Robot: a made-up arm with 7 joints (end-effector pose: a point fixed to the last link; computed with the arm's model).
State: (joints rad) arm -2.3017 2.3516 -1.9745 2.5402 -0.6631 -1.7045 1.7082
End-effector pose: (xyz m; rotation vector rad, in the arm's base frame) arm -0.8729 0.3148 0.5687 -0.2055 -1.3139 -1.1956
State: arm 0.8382 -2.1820 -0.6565 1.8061 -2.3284 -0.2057 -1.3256
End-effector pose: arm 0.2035 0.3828 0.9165 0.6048 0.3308 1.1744
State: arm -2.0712 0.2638 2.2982 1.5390 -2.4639 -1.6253 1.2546
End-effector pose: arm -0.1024 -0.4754 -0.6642 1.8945 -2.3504 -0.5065
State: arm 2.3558 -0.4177 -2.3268 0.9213 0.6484 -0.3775 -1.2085
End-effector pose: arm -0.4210 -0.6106 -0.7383 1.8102 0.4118 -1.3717
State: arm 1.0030 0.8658 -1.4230 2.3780 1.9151 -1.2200 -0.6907
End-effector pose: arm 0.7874 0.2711 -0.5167 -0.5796 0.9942 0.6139
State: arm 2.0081 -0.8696 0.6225 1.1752 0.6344 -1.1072 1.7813
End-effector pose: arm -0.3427 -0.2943 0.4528 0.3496 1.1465 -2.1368
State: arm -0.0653 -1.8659 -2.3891 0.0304 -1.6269 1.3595 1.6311
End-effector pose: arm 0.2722 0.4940 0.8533 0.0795 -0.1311 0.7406
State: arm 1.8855 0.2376 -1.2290 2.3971 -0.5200 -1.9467 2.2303
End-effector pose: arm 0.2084 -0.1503 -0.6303 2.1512 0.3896 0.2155
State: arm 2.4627 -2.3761 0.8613 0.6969 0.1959 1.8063 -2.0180
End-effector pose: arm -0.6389 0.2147 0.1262 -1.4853 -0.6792 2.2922
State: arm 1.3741 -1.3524 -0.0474 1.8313 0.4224 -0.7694 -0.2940
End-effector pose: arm -0.3644 -0.0345 0.8451 0.2033 -1.0540 0.7192
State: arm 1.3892 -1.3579 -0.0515 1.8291 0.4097 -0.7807 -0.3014
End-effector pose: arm -0.3599 -0.0458 0.8467 0.2264 -1.0515 0.7342
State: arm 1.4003 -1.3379 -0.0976 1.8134 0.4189 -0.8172 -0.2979
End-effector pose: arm -0.3885 -0.0694 0.8321 0.2340 -1.0960 0.6979
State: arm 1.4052 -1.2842 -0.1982 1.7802 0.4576 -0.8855 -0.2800
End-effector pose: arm -0.4648 -0.1039 0.7892 0.2179 -1.2063 0.5918
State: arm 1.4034 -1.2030 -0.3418 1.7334 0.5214 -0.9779 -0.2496
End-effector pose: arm -0.5839 -0.1312 0.7069 0.1749 -1.3745 0.4247
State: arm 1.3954 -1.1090 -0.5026 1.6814 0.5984 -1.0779 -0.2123
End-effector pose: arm -0.7168 -0.1285 0.5862 0.1070 -1.5686 0.2216
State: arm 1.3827 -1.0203 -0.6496 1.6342 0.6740 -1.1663 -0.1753
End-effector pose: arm -0.8242 -0.0911 0.4524 0.0259 -1.7439 0.0183
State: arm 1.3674 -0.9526 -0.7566 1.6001 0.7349 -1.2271 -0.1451
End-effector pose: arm -0.8865 -0.0387 0.3440 -0.0500 -1.8654 -0.1461
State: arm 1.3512 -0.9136 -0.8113 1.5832 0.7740 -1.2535 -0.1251
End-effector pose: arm -0.9112 0.0047 0.2844 -0.1060 -1.9240 -0.2445
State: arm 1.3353 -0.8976 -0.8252 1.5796 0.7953 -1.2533 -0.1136
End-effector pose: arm -0.9160 0.0321 0.2660 -0.1422 -1.9374 -0.2863
